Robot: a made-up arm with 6 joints.
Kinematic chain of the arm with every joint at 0, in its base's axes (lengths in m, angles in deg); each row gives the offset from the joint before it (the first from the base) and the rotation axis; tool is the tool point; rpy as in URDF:
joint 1: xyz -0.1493 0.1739 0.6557 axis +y
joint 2: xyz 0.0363 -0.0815 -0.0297 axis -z
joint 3: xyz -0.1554 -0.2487 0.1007 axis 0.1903 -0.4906 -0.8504
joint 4: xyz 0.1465 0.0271 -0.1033 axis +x
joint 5: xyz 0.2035 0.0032 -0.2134 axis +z
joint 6: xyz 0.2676 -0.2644 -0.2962 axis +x
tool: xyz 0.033 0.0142 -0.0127 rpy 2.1 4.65 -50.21
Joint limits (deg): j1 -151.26..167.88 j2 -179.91..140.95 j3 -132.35..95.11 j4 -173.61..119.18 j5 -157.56..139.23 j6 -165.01..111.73
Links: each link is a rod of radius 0.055 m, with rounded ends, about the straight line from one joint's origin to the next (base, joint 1, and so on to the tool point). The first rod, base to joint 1, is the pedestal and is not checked.
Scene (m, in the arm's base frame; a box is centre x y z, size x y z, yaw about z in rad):
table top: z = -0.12
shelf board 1: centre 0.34 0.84 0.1 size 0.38 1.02 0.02 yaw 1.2
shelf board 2: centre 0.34 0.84 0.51 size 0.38 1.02 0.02 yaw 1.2
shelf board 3: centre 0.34 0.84 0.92 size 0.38 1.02 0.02 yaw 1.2
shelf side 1: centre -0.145 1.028 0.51 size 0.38 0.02 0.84 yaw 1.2
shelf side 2: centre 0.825 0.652 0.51 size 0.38 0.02 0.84 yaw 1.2
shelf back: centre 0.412 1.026 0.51 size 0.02 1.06 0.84 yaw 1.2
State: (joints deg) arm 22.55 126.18 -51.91 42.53 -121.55 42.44
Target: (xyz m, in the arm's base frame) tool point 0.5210 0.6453 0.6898
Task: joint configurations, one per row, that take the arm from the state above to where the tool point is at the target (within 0.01 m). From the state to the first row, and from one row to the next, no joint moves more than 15 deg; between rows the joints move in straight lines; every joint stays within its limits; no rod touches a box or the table.
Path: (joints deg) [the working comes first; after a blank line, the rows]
Joints at the target: -37.24 140.95 -78.28 88.89 -66.27 34.99
Straight joint move there: touches shelf board 2.

1: 11.15 128.61 -48.15 49.97 -119.63 37.84
2: -0.24 131.04 -44.39 57.41 -117.71 33.24
3: -11.64 133.47 -40.62 64.85 -115.79 28.64
4: -18.88 131.09 -43.91 76.72 -104.12 31.43
5: -26.13 128.71 -47.21 88.60 -92.44 34.23
6: -33.38 126.33 -50.50 100.47 -80.77 37.02
7: -35.31 133.64 -64.39 94.68 -73.52 36.00
8: -37.24 140.95 -78.28 88.89 -66.27 34.99

